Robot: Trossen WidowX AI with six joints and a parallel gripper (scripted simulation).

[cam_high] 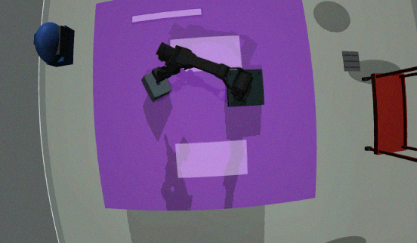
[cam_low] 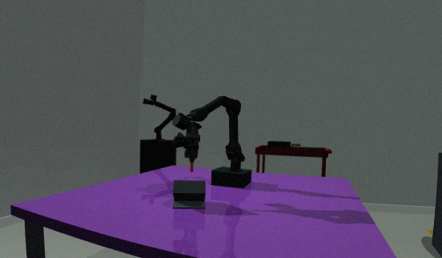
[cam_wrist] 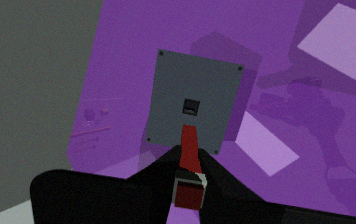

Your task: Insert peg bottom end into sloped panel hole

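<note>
Right now my gripper tip is 7 cm short of the sloped panel, 3 cm to the right of it and 11 cm above it. The rest, counted from my gripper tip: red peg (1 cm behind, 1 cm above).
</note>
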